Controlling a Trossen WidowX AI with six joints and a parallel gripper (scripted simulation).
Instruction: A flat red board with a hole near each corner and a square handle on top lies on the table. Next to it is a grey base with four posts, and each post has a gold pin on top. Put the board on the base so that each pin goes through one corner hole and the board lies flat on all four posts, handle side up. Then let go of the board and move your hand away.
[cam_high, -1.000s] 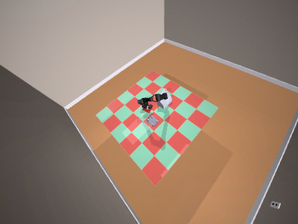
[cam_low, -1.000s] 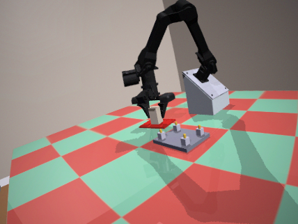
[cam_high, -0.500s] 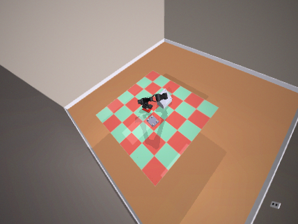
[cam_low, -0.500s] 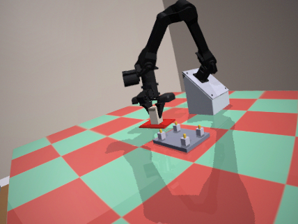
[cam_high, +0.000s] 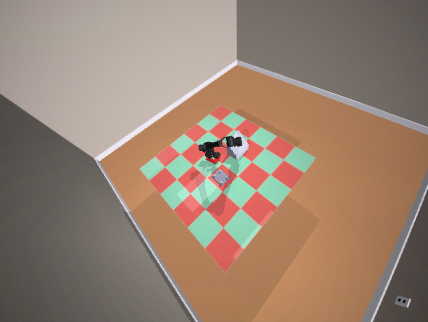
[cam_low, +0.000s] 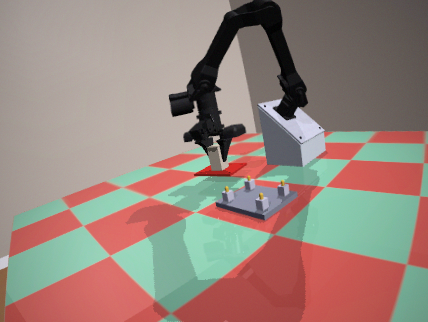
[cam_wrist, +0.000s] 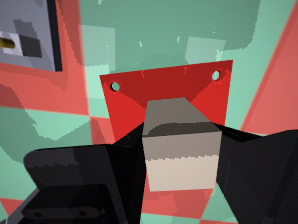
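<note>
The grey base is 9 cm ahead of my gripper tip, 20 cm to the left of it and 5 cm below it. Also, from my gripper tip: flat red board (right at my gripper tip).
</note>
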